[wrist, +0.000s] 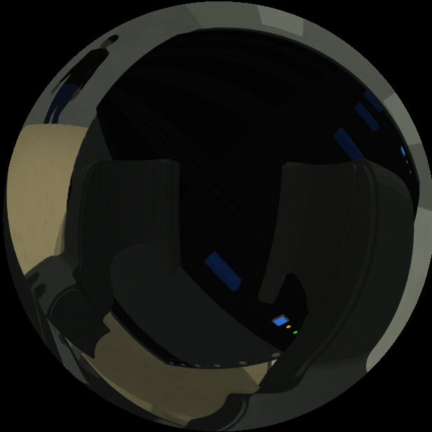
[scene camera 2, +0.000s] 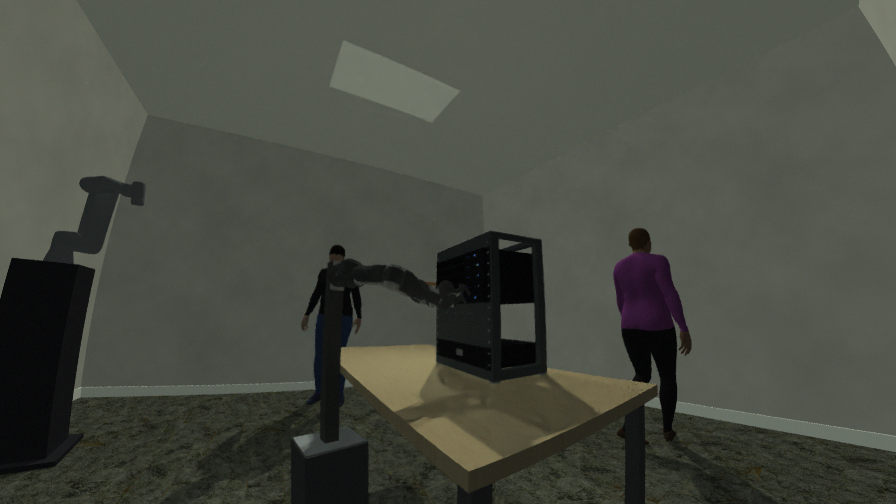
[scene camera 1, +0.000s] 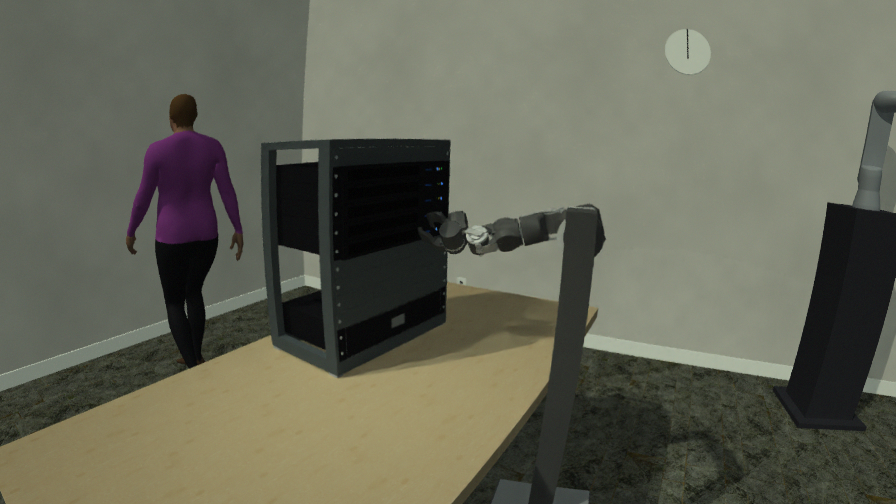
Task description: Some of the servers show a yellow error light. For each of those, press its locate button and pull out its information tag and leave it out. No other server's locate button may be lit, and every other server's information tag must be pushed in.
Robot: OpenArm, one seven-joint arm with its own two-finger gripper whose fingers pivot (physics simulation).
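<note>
The rack [scene camera 1: 324, 263] [scene camera 2: 494, 325] holds several black servers [scene camera 1: 382, 206] [scene camera 2: 516, 275]. In the wrist view, a blue information tag [wrist: 223, 272] shows on the lowest server, near a lit blue locate button [wrist: 280, 320], a yellow light [wrist: 288, 326] and a green light [wrist: 295, 332]. More blue tags [wrist: 348, 144] [wrist: 367, 117] show at the upper right, with another lit blue button [wrist: 403, 150] and a faint yellow light [wrist: 406, 161] near the rim. How far each tag sticks out is unclear. My gripper [scene camera 1: 427, 229] [scene camera 2: 464, 293] [wrist: 223, 226] is partly open and empty, before the lower servers; its right finger hides some fronts.
The rack stands on a wooden table [scene camera 1: 250, 407] [scene camera 2: 488, 432]. A grey blank panel [scene camera 1: 388, 282] [wrist: 150, 280] lies below the servers. A person in purple [scene camera 1: 186, 188] [scene camera 2: 643, 291] stands behind the table, and one in black [scene camera 2: 320, 294] [wrist: 82, 70] stands beyond my arm. Another arm [scene camera 1: 875, 150] [scene camera 2: 97, 213] stands on a pedestal.
</note>
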